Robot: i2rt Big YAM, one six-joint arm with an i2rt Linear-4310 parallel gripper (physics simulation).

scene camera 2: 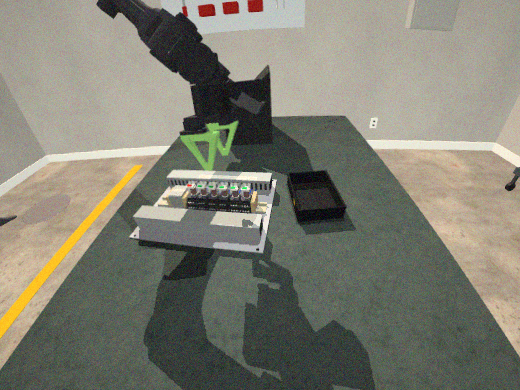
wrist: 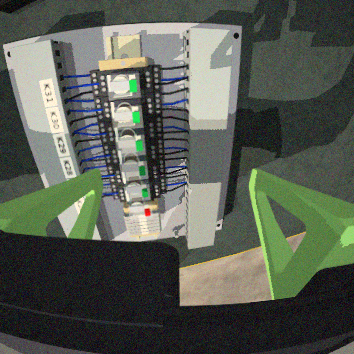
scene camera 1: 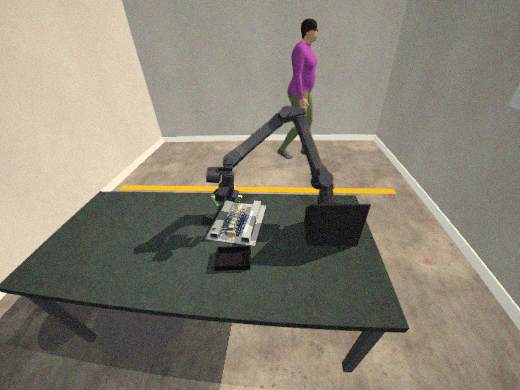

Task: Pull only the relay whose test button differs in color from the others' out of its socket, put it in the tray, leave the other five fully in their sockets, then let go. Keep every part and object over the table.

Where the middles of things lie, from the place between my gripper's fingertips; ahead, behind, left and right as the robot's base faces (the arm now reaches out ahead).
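Panel plate point(scene camera 2: 152, 235): 150 mm below my hand, 40 mm behind it, 50 mm to the right of it.
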